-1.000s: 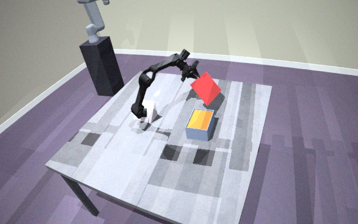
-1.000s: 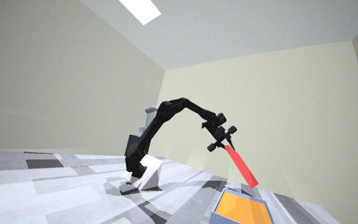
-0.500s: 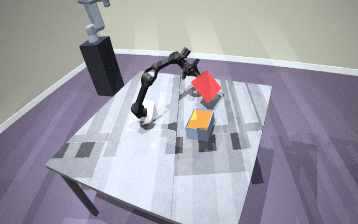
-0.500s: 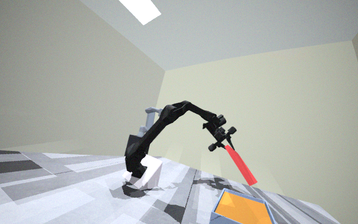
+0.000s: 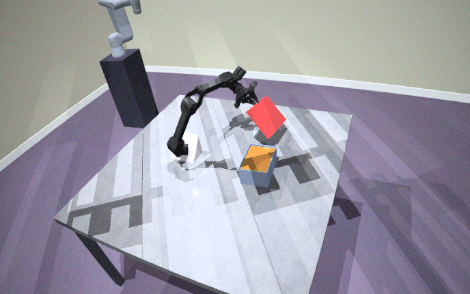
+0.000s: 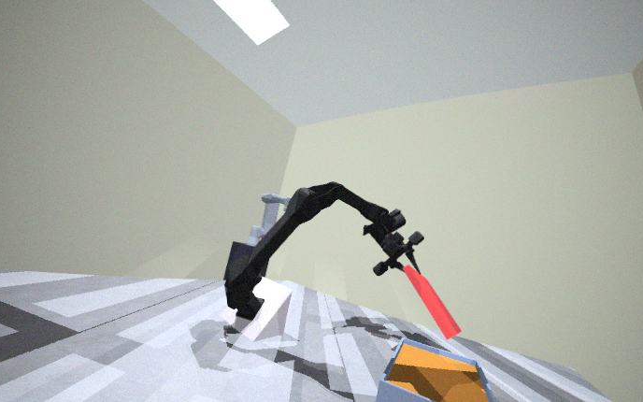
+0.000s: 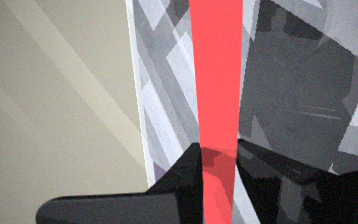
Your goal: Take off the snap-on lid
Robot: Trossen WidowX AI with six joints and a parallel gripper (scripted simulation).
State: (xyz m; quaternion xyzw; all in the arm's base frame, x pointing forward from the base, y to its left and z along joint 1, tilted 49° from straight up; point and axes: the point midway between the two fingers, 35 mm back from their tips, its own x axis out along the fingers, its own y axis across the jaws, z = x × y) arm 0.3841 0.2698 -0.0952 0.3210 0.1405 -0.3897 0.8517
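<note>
Right now the red lid is 60 mm ahead of my gripper tip, 20 mm to the right of it and 60 mm below it. Round my gripper tip: pale blue storage box: 70 mm ahead, 300 mm to the right, 170 mm below.
</note>
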